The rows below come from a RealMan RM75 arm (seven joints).
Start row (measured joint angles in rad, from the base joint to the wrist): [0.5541, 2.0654, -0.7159, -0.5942, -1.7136, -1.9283, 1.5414]
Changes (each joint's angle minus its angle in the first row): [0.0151, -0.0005, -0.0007, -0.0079, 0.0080, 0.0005, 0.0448]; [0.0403, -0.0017, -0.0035, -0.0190, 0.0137, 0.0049, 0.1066]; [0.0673, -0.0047, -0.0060, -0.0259, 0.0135, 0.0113, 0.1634]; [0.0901, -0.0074, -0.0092, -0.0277, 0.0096, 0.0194, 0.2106]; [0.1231, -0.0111, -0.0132, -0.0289, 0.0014, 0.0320, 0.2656]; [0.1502, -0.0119, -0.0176, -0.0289, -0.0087, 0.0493, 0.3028]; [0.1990, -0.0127, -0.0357, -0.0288, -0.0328, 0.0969, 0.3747]
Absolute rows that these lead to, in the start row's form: [0.5692, 2.0649, -0.7166, -0.6021, -1.7056, -1.9278, 1.5862]; [0.5944, 2.0637, -0.7194, -0.6132, -1.6999, -1.9234, 1.6480]; [0.6214, 2.0607, -0.7219, -0.6201, -1.7001, -1.9170, 1.7048]; [0.6442, 2.0580, -0.7251, -0.6219, -1.7040, -1.9089, 1.7520]; [0.6772, 2.0543, -0.7291, -0.6231, -1.7122, -1.8963, 1.8070]; [0.7043, 2.0535, -0.7335, -0.6231, -1.7223, -1.8790, 1.8442]; [0.7531, 2.0527, -0.7516, -0.6230, -1.7464, -1.8314, 1.9161]
